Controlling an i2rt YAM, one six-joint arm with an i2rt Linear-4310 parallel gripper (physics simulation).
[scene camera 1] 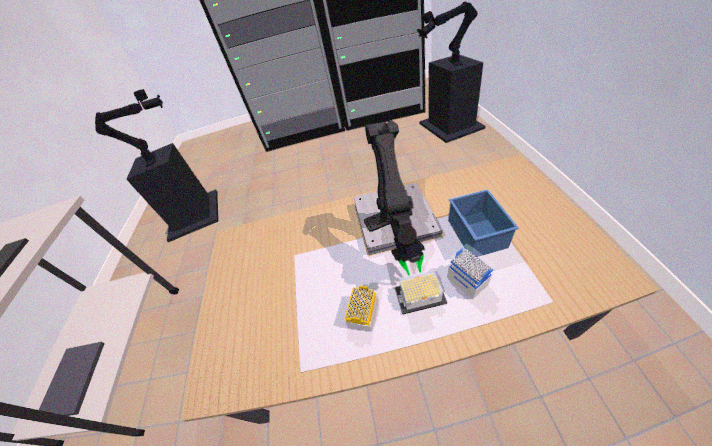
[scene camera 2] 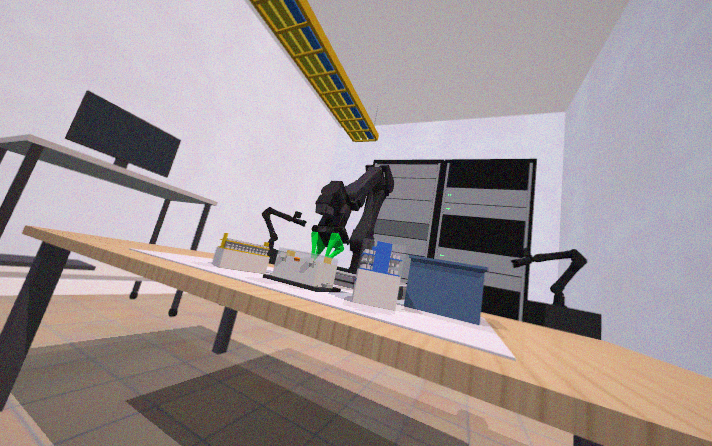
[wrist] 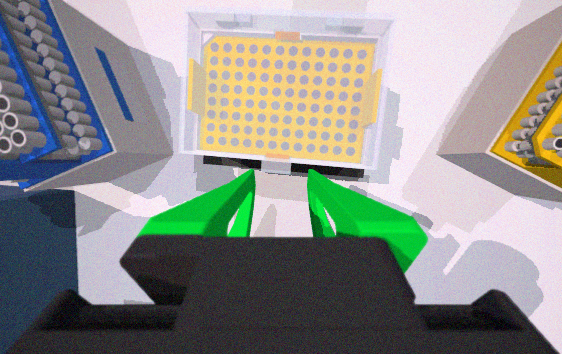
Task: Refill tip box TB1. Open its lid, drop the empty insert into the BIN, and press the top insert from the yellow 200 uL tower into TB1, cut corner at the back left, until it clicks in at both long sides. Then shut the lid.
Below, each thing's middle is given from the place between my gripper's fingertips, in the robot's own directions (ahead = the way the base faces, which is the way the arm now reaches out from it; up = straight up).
My gripper is now 5 cm short of the clear lid [scene camera 1: 419, 286], 1 cm to the left of it and 1 cm below it. From my hand the other things lie so: blue bin [scene camera 2: 450, 289] (7 cm behind, 33 cm to the left).
